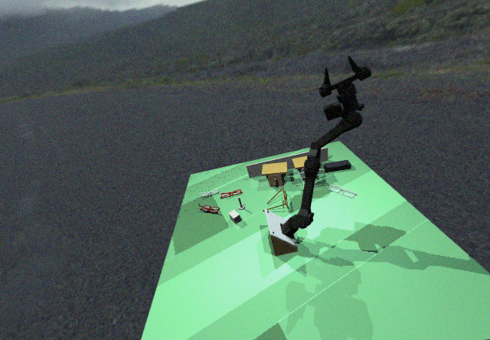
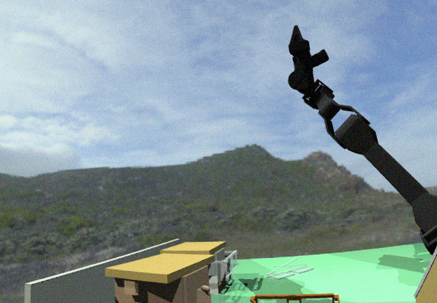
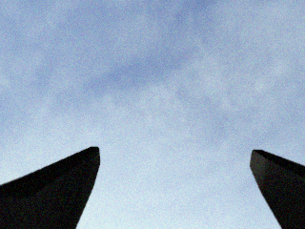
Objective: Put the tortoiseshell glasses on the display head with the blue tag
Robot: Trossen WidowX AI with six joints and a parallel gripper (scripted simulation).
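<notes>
The small post is 73 cm below my gripper tip, 54 cm to the left of it and 13 cm ahead of it. From my gripper tip the other things lie so: white cube: 72 cm below, 58 cm to the left, 3 cm ahead; then black case: 73 cm below, 35 cm ahead, 13 cm to the right; then low grey wall: 70 cm below, 45 cm ahead, 18 cm to the left.
</notes>
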